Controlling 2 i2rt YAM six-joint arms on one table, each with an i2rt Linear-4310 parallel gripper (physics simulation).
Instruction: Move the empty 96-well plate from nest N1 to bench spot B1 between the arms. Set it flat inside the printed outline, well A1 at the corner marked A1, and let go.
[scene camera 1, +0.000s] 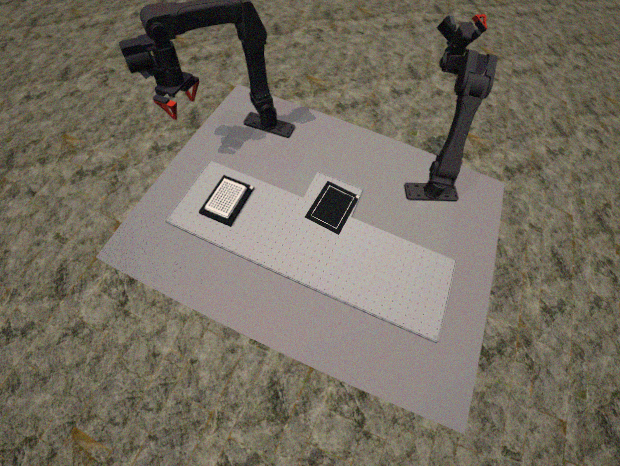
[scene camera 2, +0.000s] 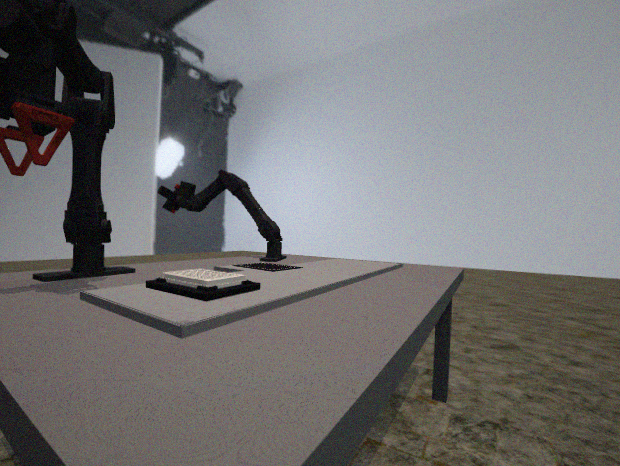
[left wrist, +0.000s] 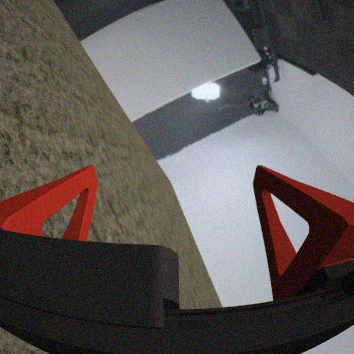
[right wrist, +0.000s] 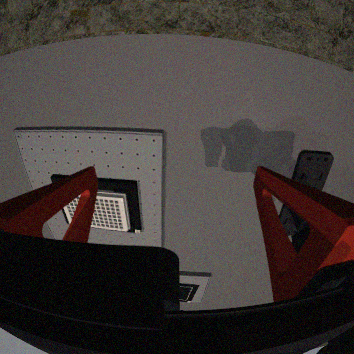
Note:
My left gripper (left wrist: 174, 174) is open and holds nothing. My right gripper (scene camera 2: 28, 170) is open and holds nothing. I also see a white well plate (scene camera 2: 192, 278).
The white well plate also shows in scene camera 1 (scene camera 1: 225, 199) and in the right wrist view (right wrist: 110, 211). My right gripper is seen too in scene camera 1 (scene camera 1: 183, 109) and in the right wrist view (right wrist: 175, 174). The left wrist view does not show the white well plate: it is out of frame.

